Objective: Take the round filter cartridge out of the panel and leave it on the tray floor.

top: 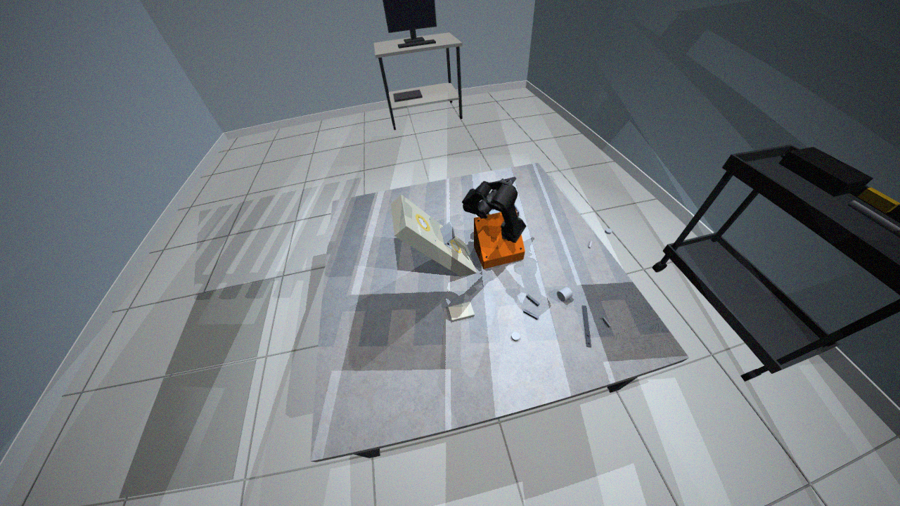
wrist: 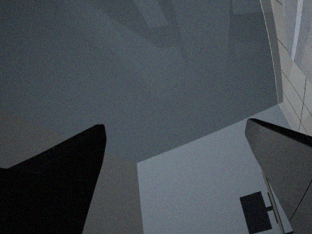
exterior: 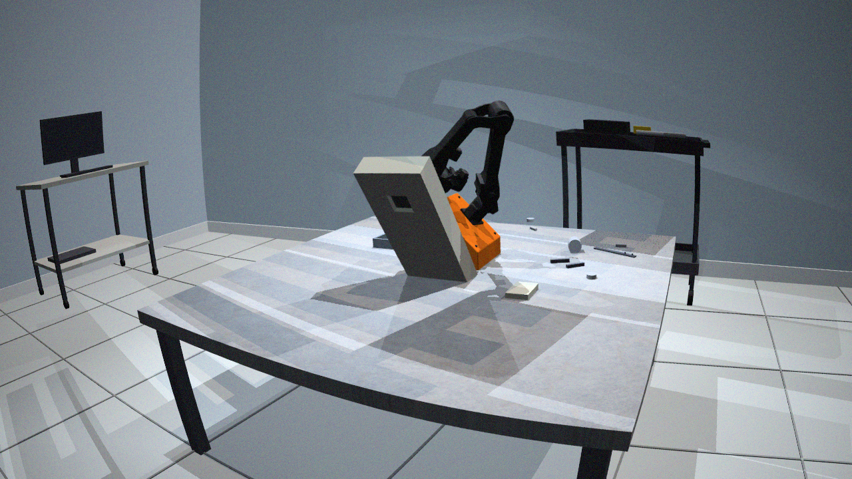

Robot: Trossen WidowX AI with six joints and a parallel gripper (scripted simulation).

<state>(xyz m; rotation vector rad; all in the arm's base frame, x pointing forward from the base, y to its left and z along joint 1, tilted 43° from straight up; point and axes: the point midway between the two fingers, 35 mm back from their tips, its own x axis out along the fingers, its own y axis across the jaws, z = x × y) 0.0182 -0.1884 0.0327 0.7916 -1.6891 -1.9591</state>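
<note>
Right now the grey round filter cartridge is 400 mm ahead of my gripper tip, 180 mm to the left of it and 20 mm below it. From my gripper tip the other things lie so: beige service panel (350 mm ahead, 180 mm to the left, 100 mm below); white cylinder (420 mm to the left, 260 mm below, 140 mm behind); low grey tray (270 mm below, 150 mm to the right).
</note>
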